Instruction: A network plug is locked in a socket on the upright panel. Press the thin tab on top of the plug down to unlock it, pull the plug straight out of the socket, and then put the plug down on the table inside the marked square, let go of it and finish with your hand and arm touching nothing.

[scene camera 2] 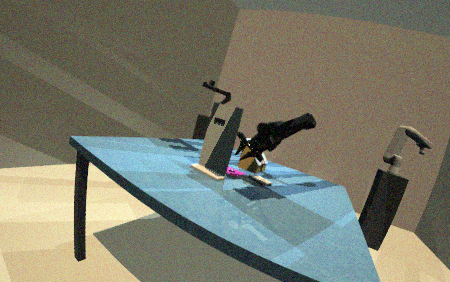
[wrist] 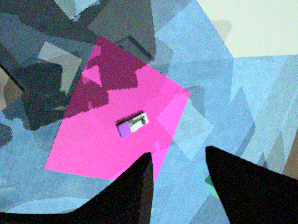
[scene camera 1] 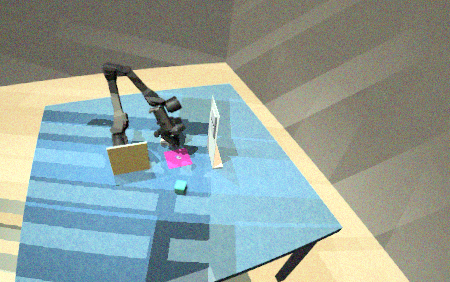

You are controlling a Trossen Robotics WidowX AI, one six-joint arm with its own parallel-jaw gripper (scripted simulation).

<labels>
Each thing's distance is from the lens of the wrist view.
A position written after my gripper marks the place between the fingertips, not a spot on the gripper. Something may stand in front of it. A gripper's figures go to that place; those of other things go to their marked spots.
my gripper (wrist: 178, 156): 10 cm
magenta marked square (wrist: 114, 85): 16 cm
</labels>
